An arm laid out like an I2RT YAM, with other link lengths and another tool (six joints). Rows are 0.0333 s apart.
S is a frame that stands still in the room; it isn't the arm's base.
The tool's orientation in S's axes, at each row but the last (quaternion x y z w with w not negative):
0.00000 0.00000 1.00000 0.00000
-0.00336 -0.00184 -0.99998 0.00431
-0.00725 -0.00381 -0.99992 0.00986
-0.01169 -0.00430 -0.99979 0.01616
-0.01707 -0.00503 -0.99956 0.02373
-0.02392 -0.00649 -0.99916 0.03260
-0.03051 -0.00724 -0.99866 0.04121
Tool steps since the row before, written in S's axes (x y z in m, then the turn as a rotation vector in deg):
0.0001 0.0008 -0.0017 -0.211 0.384 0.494
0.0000 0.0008 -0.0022 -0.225 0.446 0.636
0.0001 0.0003 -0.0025 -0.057 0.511 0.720
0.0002 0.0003 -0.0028 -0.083 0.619 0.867
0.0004 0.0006 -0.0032 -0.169 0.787 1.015
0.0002 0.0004 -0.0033 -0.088 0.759 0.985
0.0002 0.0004 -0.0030 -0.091 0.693 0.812
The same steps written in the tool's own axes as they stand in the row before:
-0.0001 -0.0008 -0.0017 0.211 -0.384 0.494
0.0000 -0.0008 -0.0022 0.225 -0.446 0.636
-0.0001 -0.0003 -0.0025 0.057 -0.507 0.723
-0.0003 -0.0003 -0.0028 0.083 -0.614 0.870
-0.0005 -0.0006 -0.0032 0.166 -0.785 1.017
-0.0004 -0.0004 -0.0033 0.086 -0.752 0.991
-0.0004 -0.0004 -0.0030 0.084 -0.688 0.817

